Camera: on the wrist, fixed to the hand. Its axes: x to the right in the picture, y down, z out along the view.
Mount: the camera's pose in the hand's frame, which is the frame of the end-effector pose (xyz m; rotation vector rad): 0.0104 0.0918 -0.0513 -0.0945 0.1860 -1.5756
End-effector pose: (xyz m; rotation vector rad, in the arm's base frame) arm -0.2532 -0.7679 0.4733 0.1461 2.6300 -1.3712
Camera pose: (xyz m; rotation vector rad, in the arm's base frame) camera -0.2537 -0.6732 0.4263 1.4471 -1.7712 0.8902
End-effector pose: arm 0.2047 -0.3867 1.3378 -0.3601 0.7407 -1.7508
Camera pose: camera 0.2402 -0.3958 1.2387 0.8337 -0.5461 2.6329
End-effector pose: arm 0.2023 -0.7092 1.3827 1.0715 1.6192 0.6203
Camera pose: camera 0.1842 -0.6513 1.4692 -0.5023 1.9802 -0.2961
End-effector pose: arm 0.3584 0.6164 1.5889 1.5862 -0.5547 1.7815
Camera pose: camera 0.2563 0.5924 1.6017 1.0993 0.6107 0.6106
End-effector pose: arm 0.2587 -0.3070 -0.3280 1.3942 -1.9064 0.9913
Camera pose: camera 0.1690 -0.2535 -0.3121 1.9617 -0.2905 0.1678
